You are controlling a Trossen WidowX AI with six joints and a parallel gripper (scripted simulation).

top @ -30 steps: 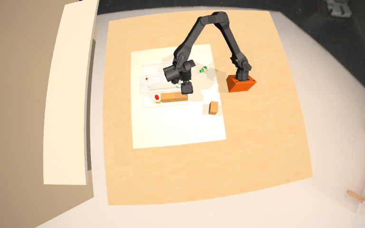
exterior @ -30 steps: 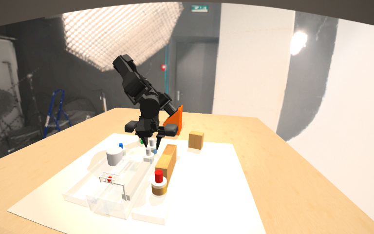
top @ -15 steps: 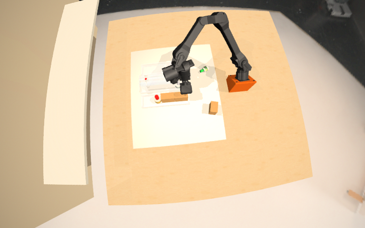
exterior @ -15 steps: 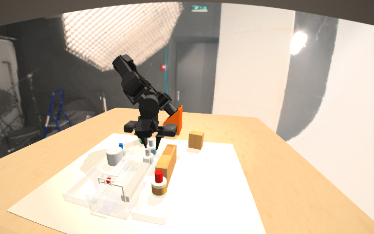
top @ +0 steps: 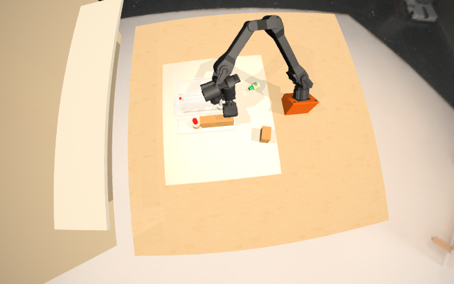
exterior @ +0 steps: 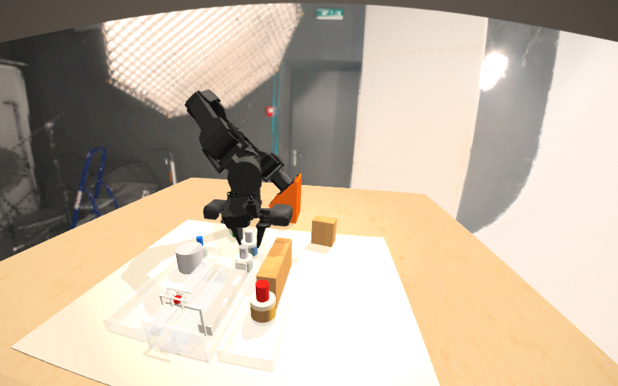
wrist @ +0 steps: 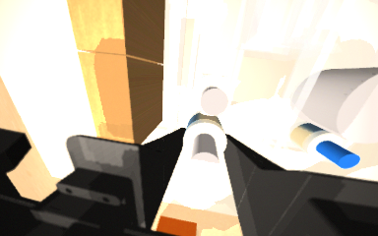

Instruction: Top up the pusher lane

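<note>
The grey cylinder lies 3 cm ahead of my gripper tip, 13 cm to the right of it and 2 cm below it.
</note>
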